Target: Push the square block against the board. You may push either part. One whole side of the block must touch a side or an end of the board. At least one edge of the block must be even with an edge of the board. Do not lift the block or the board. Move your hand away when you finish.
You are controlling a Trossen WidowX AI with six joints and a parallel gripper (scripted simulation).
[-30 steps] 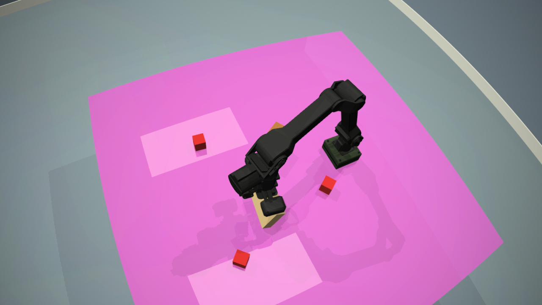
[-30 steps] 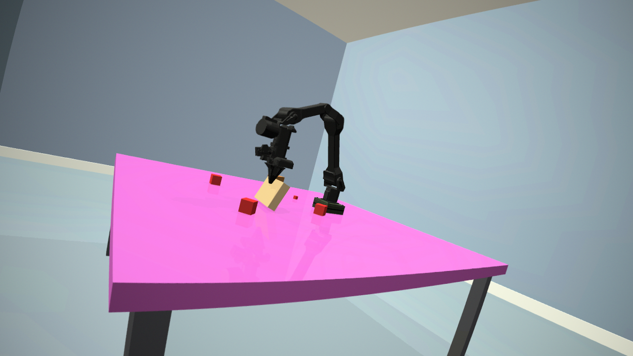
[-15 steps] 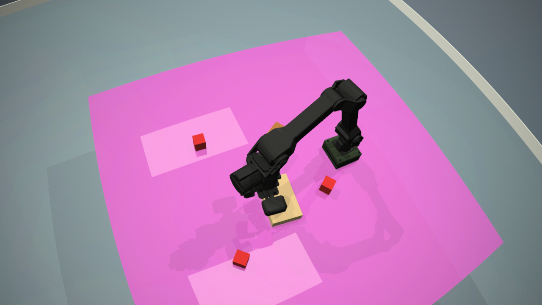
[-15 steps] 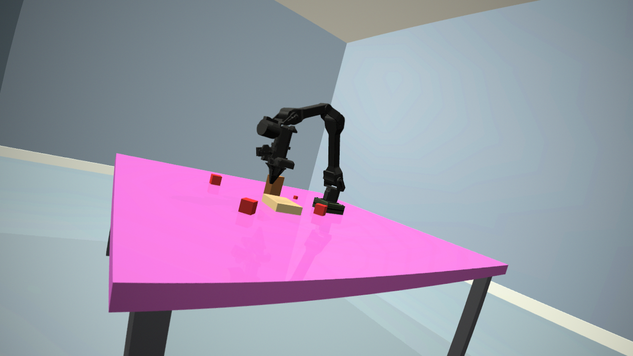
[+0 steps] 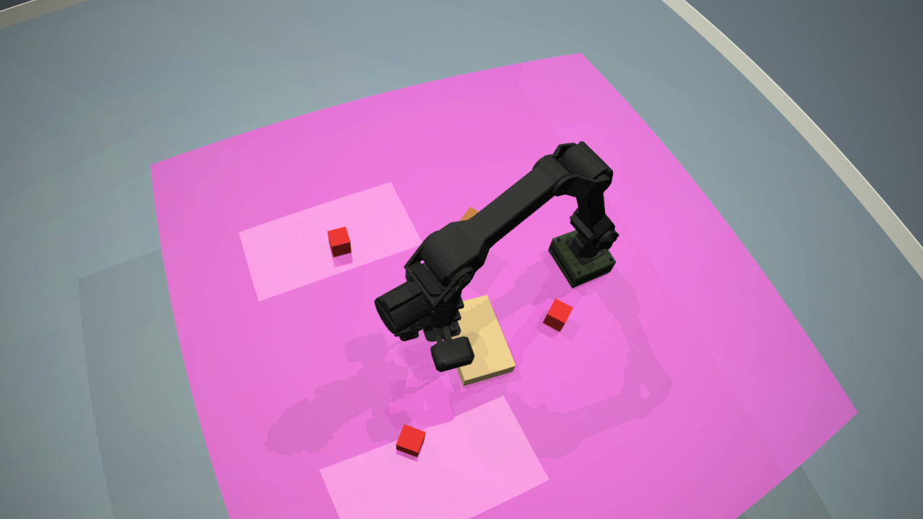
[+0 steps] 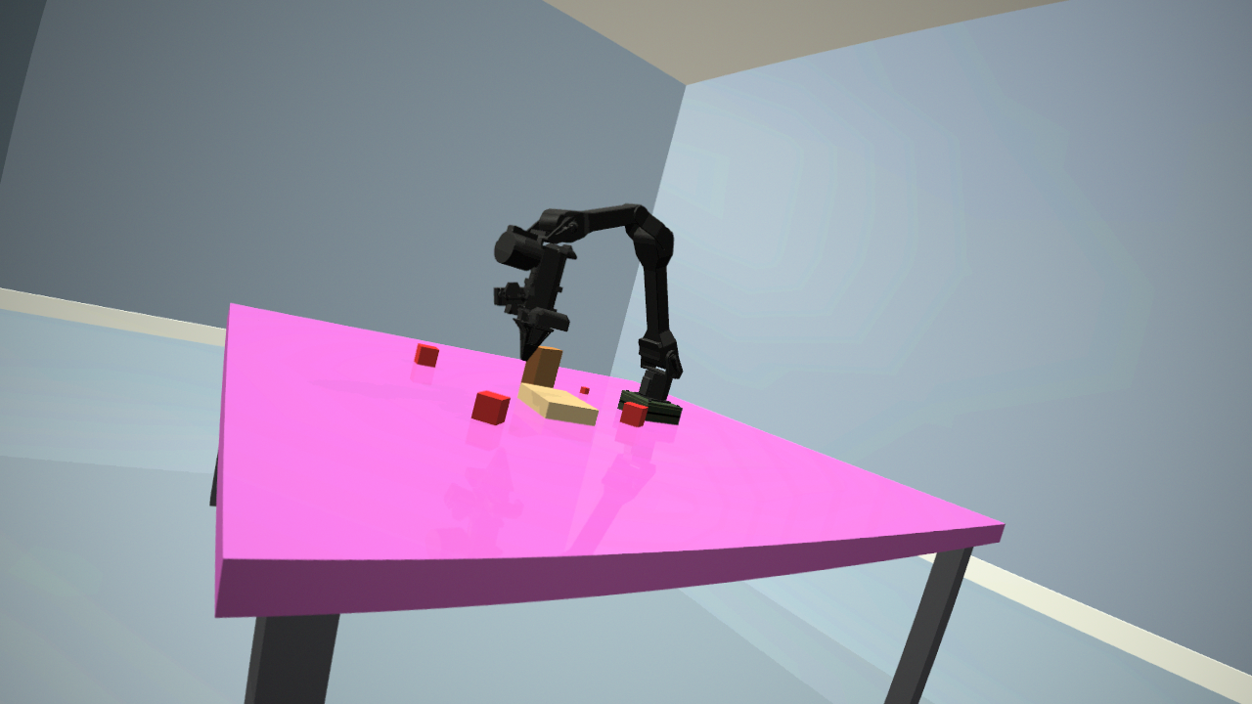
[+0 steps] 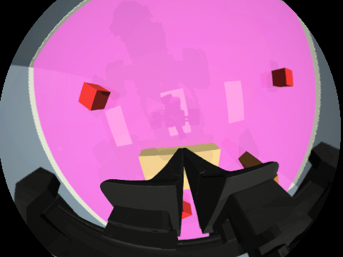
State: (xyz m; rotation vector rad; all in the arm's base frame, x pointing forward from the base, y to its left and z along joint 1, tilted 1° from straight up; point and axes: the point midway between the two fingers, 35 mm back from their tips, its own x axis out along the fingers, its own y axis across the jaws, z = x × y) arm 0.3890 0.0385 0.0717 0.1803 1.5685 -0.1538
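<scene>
Now: the square block 17 cm to the right of my gripper tip, 16 cm behind it and 3 cm below it. Round my gripper tip: board 8 cm behind, 7 cm below, 2 cm to the left; tiny red cube 34 cm behind, 23 cm to the right, 7 cm below.
</scene>
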